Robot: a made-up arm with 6 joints.
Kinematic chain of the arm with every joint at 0, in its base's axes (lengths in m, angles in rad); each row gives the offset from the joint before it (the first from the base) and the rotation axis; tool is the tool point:
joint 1: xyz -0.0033 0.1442 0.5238 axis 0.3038 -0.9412 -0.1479
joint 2: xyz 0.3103 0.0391 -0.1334 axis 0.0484 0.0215 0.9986
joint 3: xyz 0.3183 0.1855 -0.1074 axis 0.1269 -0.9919 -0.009
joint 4: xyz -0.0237 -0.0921 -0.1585 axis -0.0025 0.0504 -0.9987
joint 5: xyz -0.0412 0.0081 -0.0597 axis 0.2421 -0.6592 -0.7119
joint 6: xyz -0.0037 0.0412 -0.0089 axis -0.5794 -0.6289 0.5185
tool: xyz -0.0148 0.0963 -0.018
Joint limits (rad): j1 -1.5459..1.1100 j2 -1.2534..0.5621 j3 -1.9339..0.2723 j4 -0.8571..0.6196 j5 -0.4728..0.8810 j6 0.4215..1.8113
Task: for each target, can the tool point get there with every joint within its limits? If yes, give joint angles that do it. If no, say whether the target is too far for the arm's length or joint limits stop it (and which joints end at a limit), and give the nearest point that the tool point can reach.
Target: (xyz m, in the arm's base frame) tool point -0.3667 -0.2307 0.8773
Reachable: no: joint limits stop it (at a limit: joint 1, joint 2, joint 3, joint 4, joint 5) | nearest point 0.1651 -0.0429 0.8581 | short by 0.564 m
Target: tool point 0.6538 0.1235 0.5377
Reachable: yes | joints 0.8273 -0.9951 -0.8153 0.1262 0.7234 1.6135
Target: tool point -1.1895 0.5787 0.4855
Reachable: no: too far | nearest point -0.5817 0.2191 0.0613 | short by 0.824 m
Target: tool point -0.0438 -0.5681 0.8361
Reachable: no: joint limits stop it (at a limit: joint 1, joint 2, joint 3, joint 4, joint 5, joint 6) | nearest point 0.1692 -0.0510 0.8656 | short by 0.560 m
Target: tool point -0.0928 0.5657 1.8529
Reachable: no: too far | nearest point 0.2048 0.2145 0.9582 | short by 1.006 m
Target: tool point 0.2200 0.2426 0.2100
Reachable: yes | joints -0.2727 -0.0540 -1.2598 -0.7198 -0.1213 1.6712
